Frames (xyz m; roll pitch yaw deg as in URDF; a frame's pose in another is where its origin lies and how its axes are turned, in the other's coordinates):
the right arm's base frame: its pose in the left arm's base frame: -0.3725 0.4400 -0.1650 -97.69 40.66 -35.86
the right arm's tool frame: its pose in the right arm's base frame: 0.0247 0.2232 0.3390 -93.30 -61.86 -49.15
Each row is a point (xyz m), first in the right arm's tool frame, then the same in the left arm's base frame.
Working: the right arm's tool frame: its pose in the left arm's base frame: -0.3188 0.7788 -0.3833 166.71 1.28 31.34

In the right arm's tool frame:
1: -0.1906 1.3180 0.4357
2: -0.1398 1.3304 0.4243
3: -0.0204 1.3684 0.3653
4: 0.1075 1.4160 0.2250
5: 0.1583 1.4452 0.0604
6: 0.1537 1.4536 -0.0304
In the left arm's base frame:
1: 0.2353 -0.5028 -0.5000
2: 0.2839 -0.4843 -0.4871
3: 0.3993 -0.4415 -0.4237
4: 0.5186 -0.3853 -0.2791
5: 0.5603 -0.3489 -0.1133
6: 0.5515 -0.3394 -0.0230

